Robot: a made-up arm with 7 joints.
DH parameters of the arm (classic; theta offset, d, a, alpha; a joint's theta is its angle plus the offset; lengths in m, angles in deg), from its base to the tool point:
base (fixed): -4.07 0 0 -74.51
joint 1: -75.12 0.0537 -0.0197 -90
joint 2: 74 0.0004 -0.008 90
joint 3: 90 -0.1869 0.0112 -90
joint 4: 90 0.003 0.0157 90
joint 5: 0 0.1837 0.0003 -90
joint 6: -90 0 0.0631 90
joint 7: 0 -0.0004 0 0
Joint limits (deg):
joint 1: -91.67..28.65
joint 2: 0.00..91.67
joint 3: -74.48..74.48
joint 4: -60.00..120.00
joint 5: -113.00..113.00
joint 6: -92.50..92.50
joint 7: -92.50..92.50
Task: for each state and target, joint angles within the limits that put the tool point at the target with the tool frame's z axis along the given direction. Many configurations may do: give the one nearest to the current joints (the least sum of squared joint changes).
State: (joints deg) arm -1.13 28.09 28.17 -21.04 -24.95 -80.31 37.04
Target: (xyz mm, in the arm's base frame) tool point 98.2 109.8 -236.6 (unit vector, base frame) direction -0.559 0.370 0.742
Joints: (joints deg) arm 20.76 11.24 -11.28 -6.88 -45.48 -62.80 37.04
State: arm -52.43 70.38 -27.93 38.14 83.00 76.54 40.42
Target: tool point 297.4 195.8 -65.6 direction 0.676 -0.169 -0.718
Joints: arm -42.75 72.18 -46.01 11.66 98.81 64.47 40.42
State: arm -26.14 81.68 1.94 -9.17 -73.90 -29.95 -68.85
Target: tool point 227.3 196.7 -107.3 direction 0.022 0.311 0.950
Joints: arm 2.72 75.28 -6.94 -14.67 -88.52 -21.88 -68.85
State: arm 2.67 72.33 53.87 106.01 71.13 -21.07 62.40
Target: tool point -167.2 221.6 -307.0 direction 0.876 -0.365 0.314
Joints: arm 10.23 42.18 55.12 119.89 83.98 -62.61 62.40
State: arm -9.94 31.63 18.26 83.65 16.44 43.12 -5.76
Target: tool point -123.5 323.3 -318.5 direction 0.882 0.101 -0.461
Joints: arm 15.69 32.95 17.73 64.11 16.98 24.17 -5.76
